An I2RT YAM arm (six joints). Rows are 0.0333 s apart.
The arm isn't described. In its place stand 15 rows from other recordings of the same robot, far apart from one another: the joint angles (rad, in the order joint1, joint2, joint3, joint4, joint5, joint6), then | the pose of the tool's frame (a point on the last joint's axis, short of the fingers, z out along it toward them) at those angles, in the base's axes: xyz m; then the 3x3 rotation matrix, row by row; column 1 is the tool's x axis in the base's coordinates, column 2 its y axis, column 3 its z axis.
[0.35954, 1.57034, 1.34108, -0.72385, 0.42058, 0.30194] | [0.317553 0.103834 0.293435], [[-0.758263 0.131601 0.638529], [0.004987 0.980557 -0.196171], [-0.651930 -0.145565 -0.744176]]
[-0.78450, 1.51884, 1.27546, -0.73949, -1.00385, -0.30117] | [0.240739 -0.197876 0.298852], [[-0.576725 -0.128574 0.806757], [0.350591 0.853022 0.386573], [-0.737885 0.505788 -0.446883]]
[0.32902, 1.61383, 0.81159, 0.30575, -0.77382, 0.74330] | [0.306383 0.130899 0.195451], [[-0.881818 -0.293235 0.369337], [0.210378 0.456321 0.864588], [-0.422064 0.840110 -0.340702]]
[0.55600, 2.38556, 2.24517, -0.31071, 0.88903, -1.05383] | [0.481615 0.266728 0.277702], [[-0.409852 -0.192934 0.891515], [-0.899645 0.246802 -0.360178], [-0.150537 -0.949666 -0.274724]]
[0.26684, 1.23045, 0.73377, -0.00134, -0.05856, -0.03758] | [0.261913 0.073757 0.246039], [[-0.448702 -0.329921 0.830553], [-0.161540 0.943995 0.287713], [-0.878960 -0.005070 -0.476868]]
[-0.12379, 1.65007, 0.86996, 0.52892, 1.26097, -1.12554] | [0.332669 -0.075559 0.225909], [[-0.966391 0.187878 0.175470], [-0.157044 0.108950 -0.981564], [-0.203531 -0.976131 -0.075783]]
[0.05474, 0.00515, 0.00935, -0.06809, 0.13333, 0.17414] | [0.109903 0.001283 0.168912], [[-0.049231 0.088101 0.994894], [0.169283 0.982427 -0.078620], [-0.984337 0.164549 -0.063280]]
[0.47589, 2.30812, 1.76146, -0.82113, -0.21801, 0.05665] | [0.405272 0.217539 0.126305], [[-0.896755 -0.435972 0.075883], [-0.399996 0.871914 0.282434], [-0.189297 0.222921 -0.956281]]
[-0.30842, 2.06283, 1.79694, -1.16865, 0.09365, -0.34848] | [0.391303 -0.128157 0.231268], [[-0.994576 -0.026908 0.100472], [-0.039951 0.990689 -0.130153], [-0.096034 -0.133461 -0.986390]]
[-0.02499, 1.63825, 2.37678, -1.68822, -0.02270, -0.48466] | [0.242288 -0.005247 0.497079], [[-0.724840 -0.368354 0.582171], [-0.447815 0.894089 0.008154], [-0.523516 -0.254795 -0.813026]]
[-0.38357, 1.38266, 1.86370, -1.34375, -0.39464, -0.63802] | [0.218001 -0.073216 0.458221], [[-0.633487 -0.328313 0.700646], [-0.337260 0.932132 0.131852], [-0.696383 -0.152773 -0.701221]]
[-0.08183, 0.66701, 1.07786, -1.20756, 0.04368, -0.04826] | [0.089395 -0.008891 0.351333], [[-0.717245 0.077573 0.692490], [0.010466 0.994871 -0.100606], [-0.696743 -0.064911 -0.714378]]
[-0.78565, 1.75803, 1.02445, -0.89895, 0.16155, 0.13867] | [0.197115 -0.205315 0.144491], [[-0.603286 0.781956 -0.156811], [0.796575 0.600399 -0.070641], [0.038911 -0.167529 -0.985099]]
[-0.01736, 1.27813, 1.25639, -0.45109, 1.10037, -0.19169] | [0.269734 -0.036420 0.379887], [[-0.599666 0.699897 0.388001], [-0.075957 0.432880 -0.898246], [-0.796638 -0.568119 -0.206421]]
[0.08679, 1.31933, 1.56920, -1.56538, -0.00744, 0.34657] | [0.203748 0.017994 0.381871], [[-0.936714 0.244143 0.250920], [0.259445 0.965313 0.029300], [-0.235063 0.092546 -0.967564]]
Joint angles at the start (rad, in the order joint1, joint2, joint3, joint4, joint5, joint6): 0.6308 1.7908 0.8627 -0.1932 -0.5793 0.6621
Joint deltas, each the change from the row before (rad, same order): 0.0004 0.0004 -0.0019 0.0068 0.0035 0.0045; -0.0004 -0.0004 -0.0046 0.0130 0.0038 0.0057; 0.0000 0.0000 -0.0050 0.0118 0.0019 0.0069; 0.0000 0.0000 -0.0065 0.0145 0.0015 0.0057; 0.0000 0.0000 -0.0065 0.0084 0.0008 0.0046; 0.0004 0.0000 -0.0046 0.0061 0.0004 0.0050; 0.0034 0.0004 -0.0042 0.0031 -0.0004 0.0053; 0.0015 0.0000 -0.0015 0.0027 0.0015 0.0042; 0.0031 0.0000 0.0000 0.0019 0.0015 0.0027; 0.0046 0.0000 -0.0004 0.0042 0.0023 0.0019; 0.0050 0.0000 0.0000 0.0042 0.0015 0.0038
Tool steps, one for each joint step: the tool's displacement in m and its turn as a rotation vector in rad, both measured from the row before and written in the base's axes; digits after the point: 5 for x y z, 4 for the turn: 0.00013 0.00012 -0.00033 0.0000 -0.0025 -0.0045; 0.00021 -0.00015 -0.00045 0.0023 -0.0054 -0.0064; -0.00010 -0.00014 -0.00068 0.0025 -0.0019 -0.0060; -0.00022 -0.00022 -0.00090 0.0036 -0.0035 -0.0050; -0.00070 -0.00054 -0.00117 0.0005 0.0011 -0.0038; -0.00057 -0.00028 -0.00081 0.0006 0.0019 -0.0035; -0.00134 0.00036 -0.00096 -0.0006 0.0049 -0.0004; -0.00038 0.00025 -0.00025 -0.0004 0.0010 -0.0023; -0.00045 0.00083 0.00007 0.0001 -0.0005 0.0004; -0.00065 0.00124 0.00007 0.0006 -0.0030 0.0021; -0.00068 0.00141 0.00018 0.0015 -0.0016 0.0015
